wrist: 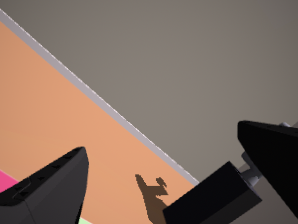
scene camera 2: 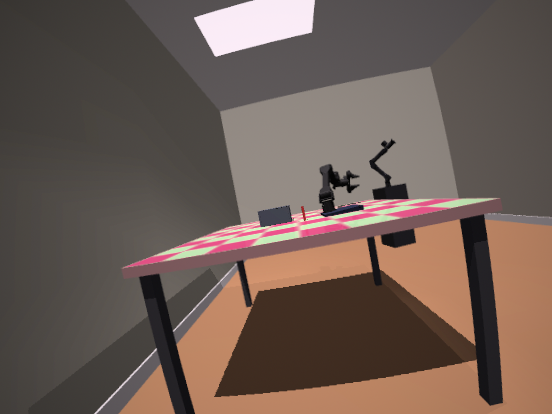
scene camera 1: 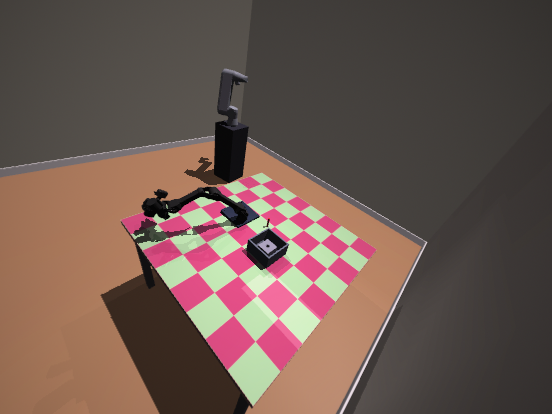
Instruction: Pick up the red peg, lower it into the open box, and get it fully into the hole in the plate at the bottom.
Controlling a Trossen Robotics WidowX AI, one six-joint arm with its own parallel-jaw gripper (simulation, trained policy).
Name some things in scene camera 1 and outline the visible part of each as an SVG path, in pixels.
A dark grey box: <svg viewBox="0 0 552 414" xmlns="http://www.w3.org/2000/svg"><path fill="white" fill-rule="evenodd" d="M270 228L248 239L246 248L265 268L268 268L283 257L289 246L285 240ZM267 239L277 246L276 252L271 256L267 256L258 247L260 243Z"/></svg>
